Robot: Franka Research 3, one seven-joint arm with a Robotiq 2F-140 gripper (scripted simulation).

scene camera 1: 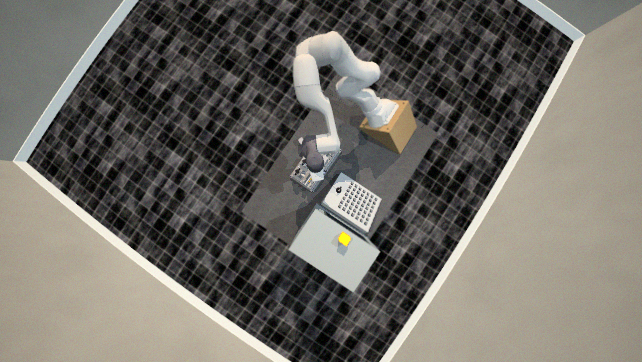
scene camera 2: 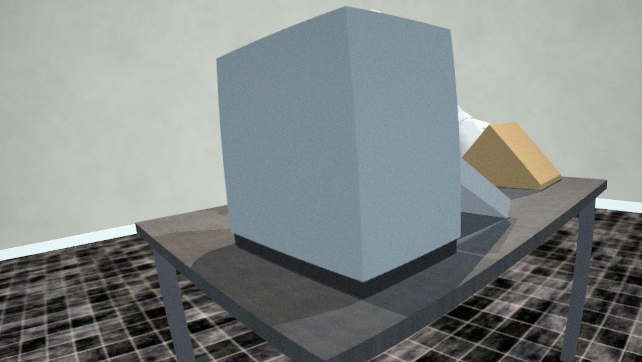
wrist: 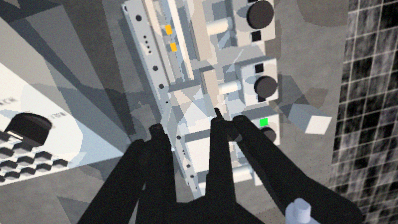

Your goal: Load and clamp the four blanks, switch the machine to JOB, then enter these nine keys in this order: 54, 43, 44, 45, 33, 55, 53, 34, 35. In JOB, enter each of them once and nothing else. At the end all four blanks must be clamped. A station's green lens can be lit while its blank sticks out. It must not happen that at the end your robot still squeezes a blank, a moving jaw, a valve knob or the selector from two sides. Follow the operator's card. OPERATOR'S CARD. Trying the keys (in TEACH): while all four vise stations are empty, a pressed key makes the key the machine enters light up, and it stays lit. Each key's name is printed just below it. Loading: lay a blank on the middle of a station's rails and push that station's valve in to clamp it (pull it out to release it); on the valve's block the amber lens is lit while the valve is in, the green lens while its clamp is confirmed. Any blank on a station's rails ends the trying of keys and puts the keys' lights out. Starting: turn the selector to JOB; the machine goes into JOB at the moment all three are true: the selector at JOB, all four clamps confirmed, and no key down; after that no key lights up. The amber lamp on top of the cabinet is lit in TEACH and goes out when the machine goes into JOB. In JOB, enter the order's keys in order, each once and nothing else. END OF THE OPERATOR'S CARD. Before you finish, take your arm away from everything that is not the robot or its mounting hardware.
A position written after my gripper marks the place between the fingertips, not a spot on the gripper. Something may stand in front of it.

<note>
I see my gripper [wrist: 190,108], a black selector knob [wrist: 33,129] and a keypad [wrist: 82,133].
</note>
